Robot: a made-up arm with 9 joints. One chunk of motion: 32 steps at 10 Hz.
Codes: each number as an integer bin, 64 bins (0 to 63) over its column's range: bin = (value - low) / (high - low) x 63, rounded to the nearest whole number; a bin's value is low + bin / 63 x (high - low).
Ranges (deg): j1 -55..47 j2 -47..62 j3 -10..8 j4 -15..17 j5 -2..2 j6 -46..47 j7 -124..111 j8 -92..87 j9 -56..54
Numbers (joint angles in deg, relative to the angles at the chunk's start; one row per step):
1: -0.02 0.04 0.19 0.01 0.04 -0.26 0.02 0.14 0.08
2: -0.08 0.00 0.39 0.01 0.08 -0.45 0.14 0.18 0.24
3: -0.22 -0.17 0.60 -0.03 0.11 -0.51 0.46 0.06 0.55
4: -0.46 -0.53 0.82 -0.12 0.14 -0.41 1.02 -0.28 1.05
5: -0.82 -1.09 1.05 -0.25 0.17 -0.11 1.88 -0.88 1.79
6: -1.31 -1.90 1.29 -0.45 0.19 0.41 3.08 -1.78 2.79
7: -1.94 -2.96 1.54 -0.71 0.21 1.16 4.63 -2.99 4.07
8: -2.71 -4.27 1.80 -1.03 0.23 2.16 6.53 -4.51 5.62
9: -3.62 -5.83 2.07 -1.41 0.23 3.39 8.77 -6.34 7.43
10: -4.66 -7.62 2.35 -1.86 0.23 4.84 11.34 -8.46 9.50
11: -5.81 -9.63 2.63 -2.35 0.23 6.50 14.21 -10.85 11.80
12: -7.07 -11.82 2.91 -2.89 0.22 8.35 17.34 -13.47 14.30
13: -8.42 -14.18 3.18 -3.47 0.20 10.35 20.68 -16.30 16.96
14: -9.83 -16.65 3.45 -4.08 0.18 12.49 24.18 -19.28 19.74
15: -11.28 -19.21 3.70 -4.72 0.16 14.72 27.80 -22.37 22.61
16: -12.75 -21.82 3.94 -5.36 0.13 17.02 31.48 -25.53 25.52
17: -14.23 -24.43 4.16 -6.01 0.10 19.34 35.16 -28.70 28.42
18: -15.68 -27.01 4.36 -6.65 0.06 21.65 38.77 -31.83 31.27
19: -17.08 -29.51 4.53 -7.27 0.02 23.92 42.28 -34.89 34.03
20: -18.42 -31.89 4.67 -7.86 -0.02 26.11 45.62 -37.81 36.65
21: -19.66 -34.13 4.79 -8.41 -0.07 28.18 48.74 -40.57 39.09
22: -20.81 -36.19 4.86 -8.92 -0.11 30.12 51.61 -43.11 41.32
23: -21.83 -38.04 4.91 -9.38 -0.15 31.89 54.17 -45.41 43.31
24: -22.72 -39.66 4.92 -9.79 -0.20 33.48 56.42 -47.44 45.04
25: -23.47 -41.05 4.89 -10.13 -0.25 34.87 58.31 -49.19 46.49
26: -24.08 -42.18 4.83 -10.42 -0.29 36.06 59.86 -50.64 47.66
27: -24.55 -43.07 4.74 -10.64 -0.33 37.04 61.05 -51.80 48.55
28: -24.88 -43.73 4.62 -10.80 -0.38 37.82 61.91 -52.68 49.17
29: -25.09 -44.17 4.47 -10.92 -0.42 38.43 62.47 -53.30 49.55
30: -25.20 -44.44 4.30 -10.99 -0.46 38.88 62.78 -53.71 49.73
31: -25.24 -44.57 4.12 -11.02 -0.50 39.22 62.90 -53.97 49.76
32: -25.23 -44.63 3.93 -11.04 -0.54 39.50 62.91 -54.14 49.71
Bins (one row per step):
1: 34 27 36 30 32 31 33 32 32
2: 34 27 36 30 33 31 33 32 32
3: 34 27 37 29 33 31 33 32 32
4: 34 27 38 29 34 31 34 32 33
5: 33 27 39 29 34 31 34 32 33
6: 33 26 40 29 34 31 34 32 34
7: 33 25 40 28 35 32 34 31 34
8: 32 25 41 28 35 33 35 31 35
9: 32 24 42 27 35 33 36 30 36
10: 31 23 43 26 35 34 36 29 38
11: 30 22 44 25 35 36 37 29 39
12: 30 20 45 24 35 37 38 28 40
13: 29 19 46 23 35 38 39 27 42
14: 28 18 47 21 34 40 40 26 43
15: 27 16 48 20 34 41 41 25 45
16: 26 15 49 19 34 43 42 23 47
17: 25 13 50 18 33 44 43 22 48
18: 24 12 50 16 32 46 44 21 50
19: 23 10 51 15 32 47 45 20 52
20: 23 9 51 14 31 49 45 19 53
21: 22 7 52 13 30 50 46 18 54
22: 21 6 52 12 30 52 47 17 56
23: 20 5 52 11 29 53 48 16 57
24: 20 4 52 10 28 54 48 16 58
25: 19 3 52 10 28 55 49 15 59
26: 19 3 52 9 27 56 49 15 59
27: 19 2 52 9 26 56 50 14 60
28: 19 2 51 8 26 57 50 14 60
29: 18 2 51 8 25 57 50 14 60
30: 18 1 50 8 24 57 50 13 61
31: 18 1 49 8 24 58 50 13 61
32: 18 1 49 8 23 58 50 13 61

